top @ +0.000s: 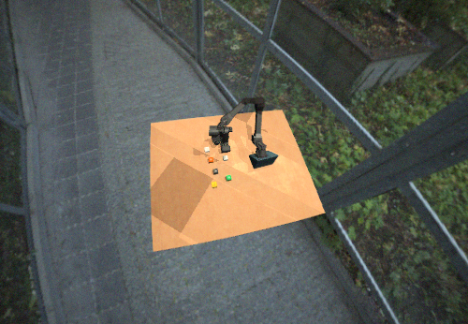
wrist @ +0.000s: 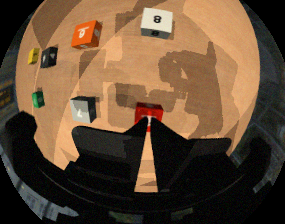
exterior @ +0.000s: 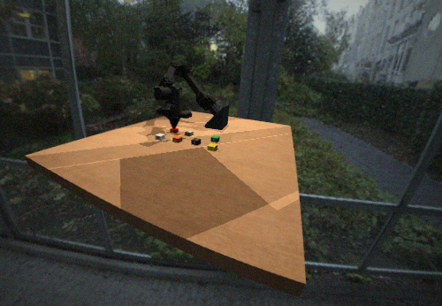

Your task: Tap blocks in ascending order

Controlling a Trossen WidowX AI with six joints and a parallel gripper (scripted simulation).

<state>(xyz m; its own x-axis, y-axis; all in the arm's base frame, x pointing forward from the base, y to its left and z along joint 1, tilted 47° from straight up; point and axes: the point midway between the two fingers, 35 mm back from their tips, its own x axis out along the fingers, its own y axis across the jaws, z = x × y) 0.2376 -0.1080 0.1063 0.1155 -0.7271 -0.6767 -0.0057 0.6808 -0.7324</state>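
Now: the red block 10 mm below my gripper tip. The rest, counted from my gripper tip: grey block: 90 mm to the left, 10 mm below; then orange block: 100 mm ahead, 90 mm to the left, 10 mm below; then white block: 120 mm ahead, 10 mm to the left, 10 mm below.
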